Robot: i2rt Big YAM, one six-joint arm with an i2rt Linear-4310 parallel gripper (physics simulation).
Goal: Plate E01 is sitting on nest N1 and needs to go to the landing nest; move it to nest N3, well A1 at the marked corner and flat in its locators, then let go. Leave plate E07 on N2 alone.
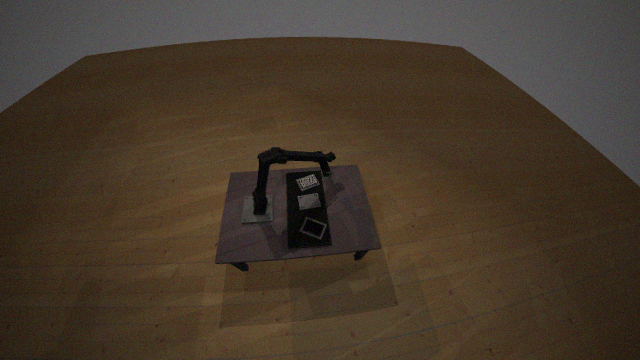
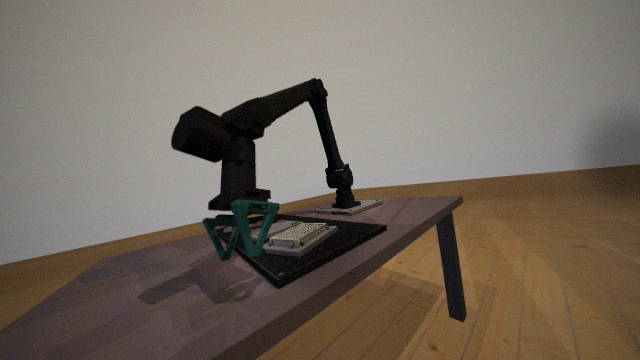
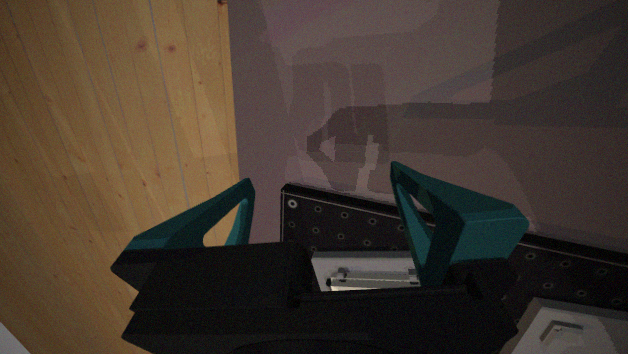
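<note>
A pale well plate point(image 1: 307, 182) point(image 2: 300, 234) point(image 3: 375, 282) sits on a grey nest point(image 2: 285, 251) point(image 3: 365, 258) at one end of the black board. A flat light-grey nest point(image 1: 309, 201) point(image 3: 590, 320) is in the middle; whether a plate is on it I cannot tell. A grey rectangular outline with a dark inside, the third nest point(image 1: 303, 229), lies turned at the other end. Nest and plate labels and the well A1 mark are not readable. My gripper point(image 2: 237, 256) point(image 3: 318, 177) is open and empty, above the table beside the plate's end of the board.
The black board point(image 1: 295, 240) point(image 2: 360, 230) point(image 3: 305, 220) has small holes and lies on a purplish-grey table point(image 1: 350, 230) point(image 2: 300, 300) point(image 3: 440, 175). The arm's base plate point(image 1: 247, 216) point(image 2: 372, 205) stands on the table on the board's far side from the gripper. Arm shadows fall on the table top.
</note>
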